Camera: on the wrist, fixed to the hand. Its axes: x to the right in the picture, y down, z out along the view.
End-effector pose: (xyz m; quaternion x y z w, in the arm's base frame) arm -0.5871 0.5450 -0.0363 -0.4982 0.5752 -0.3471 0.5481
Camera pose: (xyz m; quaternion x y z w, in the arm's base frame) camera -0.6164 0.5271 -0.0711 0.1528 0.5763 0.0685 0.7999
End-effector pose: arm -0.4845 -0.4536 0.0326 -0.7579 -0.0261 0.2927 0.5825
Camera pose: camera -0.4626 -0.4775 -0.0039 -0.3477 0.5037 0.6995 0.3690
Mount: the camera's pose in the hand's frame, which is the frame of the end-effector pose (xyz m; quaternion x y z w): 0.0241 0.0338 -0.0257 0.2428 -0.1253 0.6902 0.6700
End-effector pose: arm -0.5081 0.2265 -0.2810 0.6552 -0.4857 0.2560 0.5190
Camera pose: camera -0.5247 0.2418 -0.2377 -0.2618 0.7805 -0.5656 0.0489
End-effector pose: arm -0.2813 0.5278 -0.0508 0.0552 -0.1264 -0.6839 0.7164
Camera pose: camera -0.2413 0.5034 -0.0645 0.0380 -0.3786 0.0600 0.9228
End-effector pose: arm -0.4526 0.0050 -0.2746 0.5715 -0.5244 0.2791 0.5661
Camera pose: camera -0.4694 0.0288 -0.2354 -0.1934 0.7490 -0.6335 0.0178
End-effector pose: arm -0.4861 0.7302 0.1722 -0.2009 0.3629 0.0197 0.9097
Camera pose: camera -0.4913 0.7488 0.1274 0.3392 0.2726 0.5782 0.6902
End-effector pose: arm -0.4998 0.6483 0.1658 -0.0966 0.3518 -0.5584 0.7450
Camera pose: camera -0.4871 0.6451 0.1188 0.2890 0.0735 0.0668 0.9522
